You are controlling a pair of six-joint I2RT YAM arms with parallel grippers.
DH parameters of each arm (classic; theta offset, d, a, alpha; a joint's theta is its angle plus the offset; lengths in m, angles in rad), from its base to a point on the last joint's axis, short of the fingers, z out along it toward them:
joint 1: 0 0.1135 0.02 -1.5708
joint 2: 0 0 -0.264 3.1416
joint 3: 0.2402 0 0.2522 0
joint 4: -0.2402 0 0.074 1.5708
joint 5: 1.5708 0 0 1.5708
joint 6: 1.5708 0.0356 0 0
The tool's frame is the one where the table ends.
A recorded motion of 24 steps. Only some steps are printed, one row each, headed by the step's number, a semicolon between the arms.
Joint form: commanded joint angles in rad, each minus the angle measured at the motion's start. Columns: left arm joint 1, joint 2, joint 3, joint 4, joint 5, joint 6; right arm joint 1, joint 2, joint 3, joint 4, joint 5, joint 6.
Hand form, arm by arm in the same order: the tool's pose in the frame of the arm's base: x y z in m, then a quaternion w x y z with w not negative. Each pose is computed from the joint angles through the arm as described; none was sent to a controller.
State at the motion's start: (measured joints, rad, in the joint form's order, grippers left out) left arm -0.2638 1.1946 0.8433 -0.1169 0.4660 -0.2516; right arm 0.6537 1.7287 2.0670 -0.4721 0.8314 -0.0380
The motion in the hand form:
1: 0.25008 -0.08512 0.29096 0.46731 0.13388 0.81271 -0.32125; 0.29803 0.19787 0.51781 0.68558 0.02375 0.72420 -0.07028
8: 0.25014 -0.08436 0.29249 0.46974 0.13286 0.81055 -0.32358; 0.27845 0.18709 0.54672 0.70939 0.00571 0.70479 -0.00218
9: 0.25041 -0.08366 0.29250 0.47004 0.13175 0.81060 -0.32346; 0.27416 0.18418 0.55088 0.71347 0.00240 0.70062 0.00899
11: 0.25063 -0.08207 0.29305 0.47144 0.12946 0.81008 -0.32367; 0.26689 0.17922 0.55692 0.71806 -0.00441 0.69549 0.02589
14: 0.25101 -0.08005 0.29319 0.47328 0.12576 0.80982 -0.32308; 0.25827 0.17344 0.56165 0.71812 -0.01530 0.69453 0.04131
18: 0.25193 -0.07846 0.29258 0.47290 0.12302 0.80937 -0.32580; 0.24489 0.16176 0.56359 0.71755 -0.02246 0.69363 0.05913
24: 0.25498 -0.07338 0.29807 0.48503 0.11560 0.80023 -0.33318; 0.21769 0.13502 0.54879 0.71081 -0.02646 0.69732 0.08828
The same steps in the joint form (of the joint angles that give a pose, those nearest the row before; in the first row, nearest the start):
1: -0.0041 -0.0311 -0.0103 0.0373 -0.0039 0.0041; 0.0032 -0.0246 0.0324 0.0055 -0.0408 0.0193
8: -0.0007 -0.0333 -0.0088 0.0417 0.0010 -0.0001; 0.0037 -0.0584 0.1011 -0.0175 -0.1628 0.0379
9: 0.0022 -0.0332 -0.0088 0.0422 0.0021 -0.0007; 0.0029 -0.0715 0.1006 -0.0154 -0.1841 0.0402
11: 0.0087 -0.0349 -0.0088 0.0433 0.0051 -0.0026; 0.0013 -0.0934 0.0998 -0.0196 -0.2191 0.0448
14: 0.0166 -0.0364 -0.0103 0.0464 0.0065 -0.0054; -0.0002 -0.1197 0.0968 -0.0413 -0.2578 0.0509
18: 0.0244 -0.0341 -0.0122 0.0521 0.0152 -0.0106; -0.0086 -0.1828 0.0433 -0.0496 -0.3013 0.0663
24: 0.0481 -0.0333 -0.0044 0.0810 0.0356 -0.0287; -0.0375 -0.3607 -0.1799 -0.0180 -0.3768 0.1109

